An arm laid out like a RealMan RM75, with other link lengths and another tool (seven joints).
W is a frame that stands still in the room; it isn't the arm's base.
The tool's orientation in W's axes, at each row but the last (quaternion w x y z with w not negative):
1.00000 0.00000 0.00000 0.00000
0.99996 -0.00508 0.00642 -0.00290
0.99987 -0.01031 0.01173 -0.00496
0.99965 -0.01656 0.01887 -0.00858
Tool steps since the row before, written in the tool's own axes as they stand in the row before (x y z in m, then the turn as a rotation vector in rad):
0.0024 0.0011 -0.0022 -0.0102 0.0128 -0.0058
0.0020 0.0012 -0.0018 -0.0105 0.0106 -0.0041
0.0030 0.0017 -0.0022 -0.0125 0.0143 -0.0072
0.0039 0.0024 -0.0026 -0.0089 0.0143 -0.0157
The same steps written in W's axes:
0.0024 0.0011 -0.0022 -0.0102 0.0128 -0.0058
0.0020 0.0012 -0.0018 -0.0105 0.0106 -0.0041
0.0030 0.0016 -0.0023 -0.0125 0.0143 -0.0072
0.0038 0.0022 -0.0028 -0.0093 0.0139 -0.0158

